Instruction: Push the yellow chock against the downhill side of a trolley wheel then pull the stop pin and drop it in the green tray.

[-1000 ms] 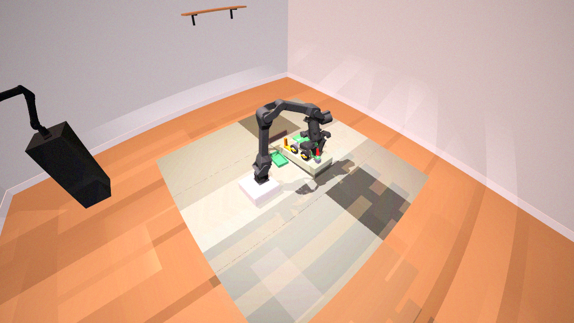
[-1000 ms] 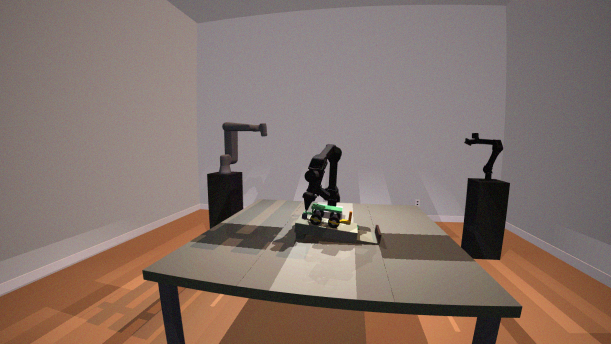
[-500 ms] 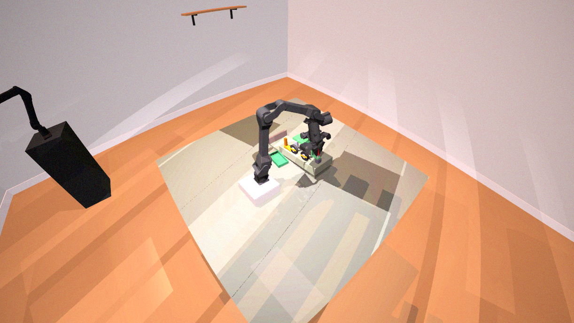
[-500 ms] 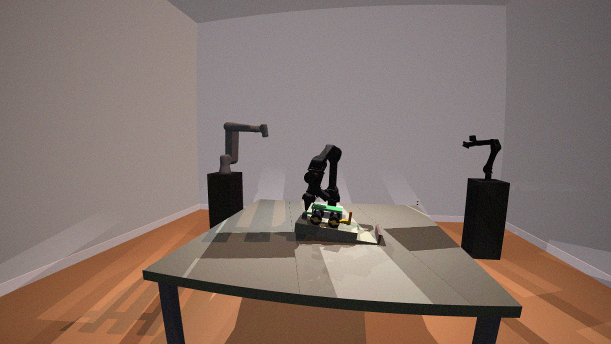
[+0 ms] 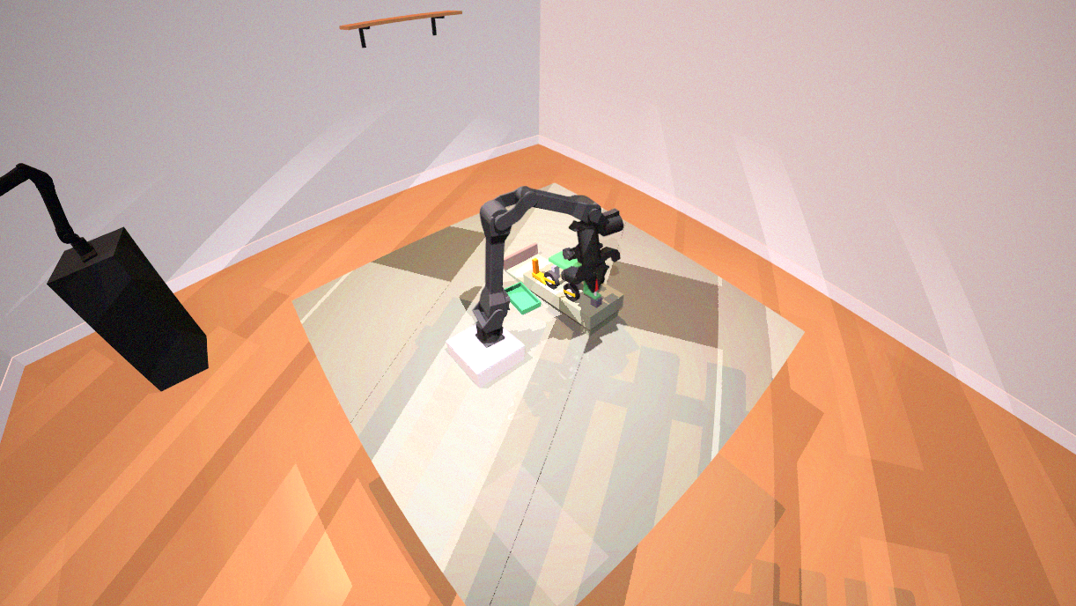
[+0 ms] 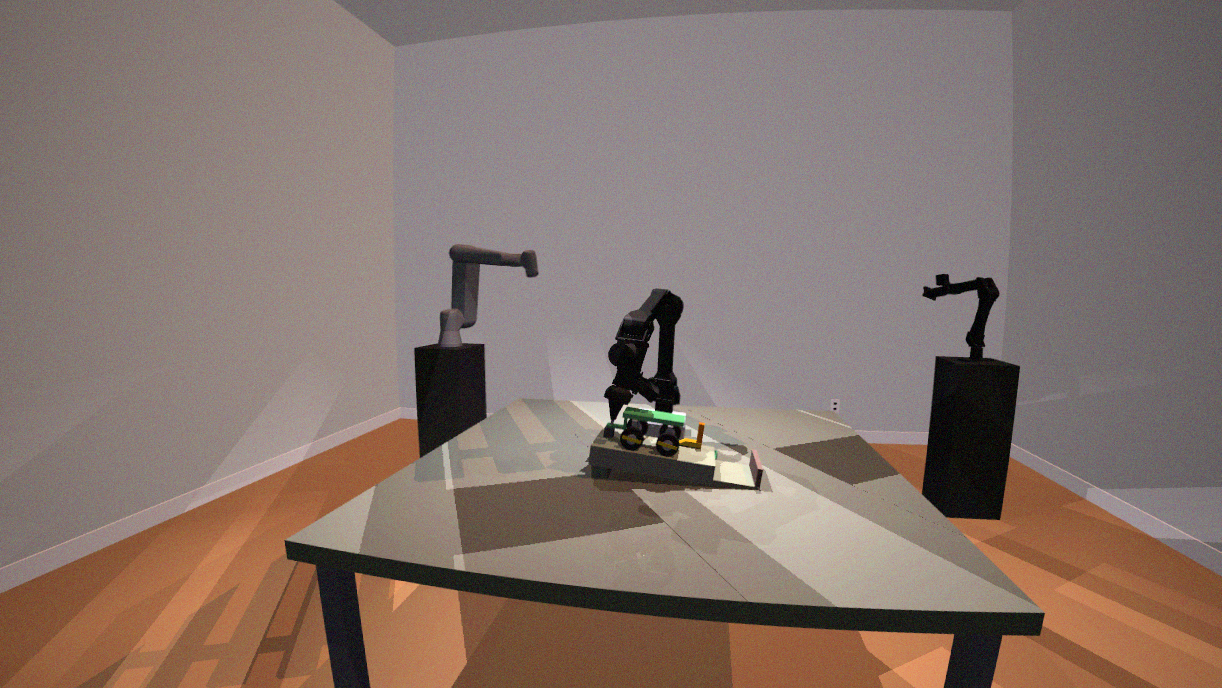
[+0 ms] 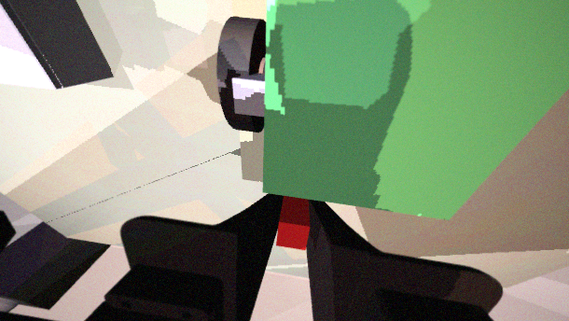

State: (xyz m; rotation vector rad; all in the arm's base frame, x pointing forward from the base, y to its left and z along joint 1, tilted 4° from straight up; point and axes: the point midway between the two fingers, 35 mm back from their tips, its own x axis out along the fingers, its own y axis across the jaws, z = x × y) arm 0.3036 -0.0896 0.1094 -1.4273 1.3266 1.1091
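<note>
My gripper tip is 210 mm to the right of the green tray, 140 mm above it and 110 mm past it. Round my gripper tip: red-headed stop pin: right at my gripper tip; then trolley: 110 mm to the left, 20 mm below, 10 mm ahead; then beige ramp: 110 mm to the left, 90 mm below, 10 mm ahead.
</note>
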